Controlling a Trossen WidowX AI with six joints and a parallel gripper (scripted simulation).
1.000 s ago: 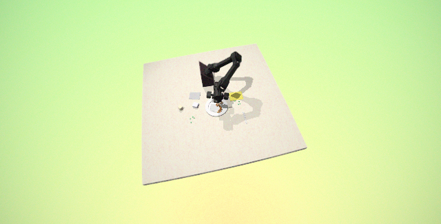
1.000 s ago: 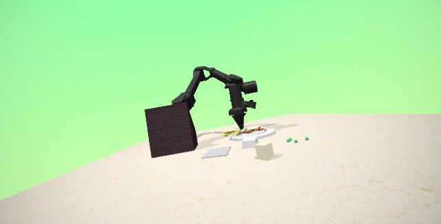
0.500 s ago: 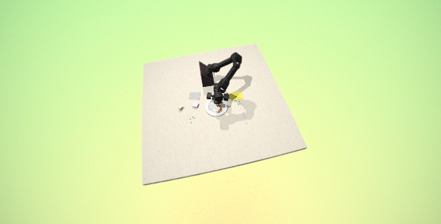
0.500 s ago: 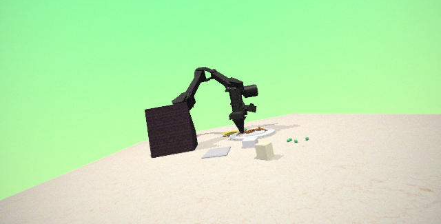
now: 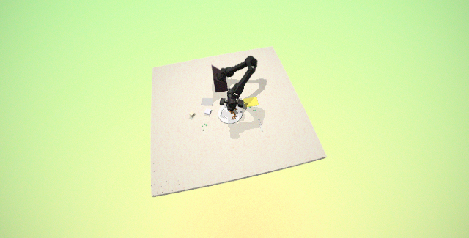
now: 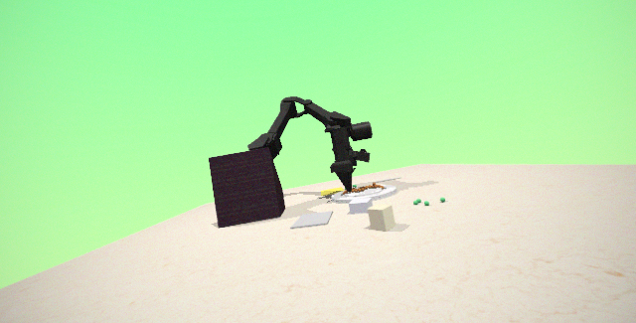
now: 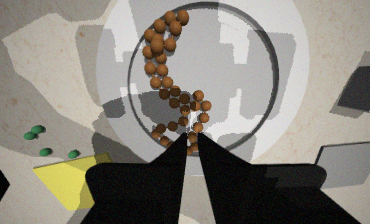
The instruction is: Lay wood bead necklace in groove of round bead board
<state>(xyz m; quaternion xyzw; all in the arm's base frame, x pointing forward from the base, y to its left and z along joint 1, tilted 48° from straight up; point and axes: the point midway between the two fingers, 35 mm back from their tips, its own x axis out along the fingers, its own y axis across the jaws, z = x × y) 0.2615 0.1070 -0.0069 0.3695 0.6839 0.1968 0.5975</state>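
The round white bead board is 4 cm ahead of my gripper tip, 2 cm to the right of it and 1 cm below it. Round my gripper tip: thin white strip: 20 cm to the left, 19 cm ahead, 1 cm below; then yellow card: 17 cm to the left, 5 cm behind, 1 cm below; then grey flat plate: 20 cm to the right, 12 cm behind, 1 cm below.
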